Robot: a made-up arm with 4 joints.
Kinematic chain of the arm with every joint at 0, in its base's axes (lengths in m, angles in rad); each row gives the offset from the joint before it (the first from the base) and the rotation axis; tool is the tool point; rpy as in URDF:
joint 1: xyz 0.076 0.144 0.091 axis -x
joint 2: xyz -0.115 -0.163 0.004 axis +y
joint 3: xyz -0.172 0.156 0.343 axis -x
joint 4: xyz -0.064 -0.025 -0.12 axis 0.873 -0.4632 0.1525
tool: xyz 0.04 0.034 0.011 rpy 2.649 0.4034 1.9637
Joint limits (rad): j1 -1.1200..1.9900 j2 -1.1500..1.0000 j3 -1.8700..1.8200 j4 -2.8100..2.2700
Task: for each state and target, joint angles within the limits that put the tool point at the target. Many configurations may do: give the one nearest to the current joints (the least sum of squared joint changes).
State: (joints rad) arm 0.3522 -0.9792 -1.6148 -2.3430
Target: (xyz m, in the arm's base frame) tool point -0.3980 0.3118 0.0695
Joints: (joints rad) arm 0.5568 -0.7280 -1.6038 -2.2629
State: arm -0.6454 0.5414 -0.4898 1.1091
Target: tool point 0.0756 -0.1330 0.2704
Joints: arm -1.0522 1.0000 -0.4767 0.8863
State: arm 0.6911 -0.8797 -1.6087 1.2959
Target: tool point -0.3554 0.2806 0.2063
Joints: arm 0.6665 -0.3926 -1.0761 1.5161
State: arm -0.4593 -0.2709 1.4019 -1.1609
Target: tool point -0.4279 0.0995 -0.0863
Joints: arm -1.0428 -1.1500 1.3062 -1.6359
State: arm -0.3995 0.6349 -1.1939 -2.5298
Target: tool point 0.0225 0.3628 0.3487
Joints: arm 0.3644 0.9826 -1.1983 -2.4360
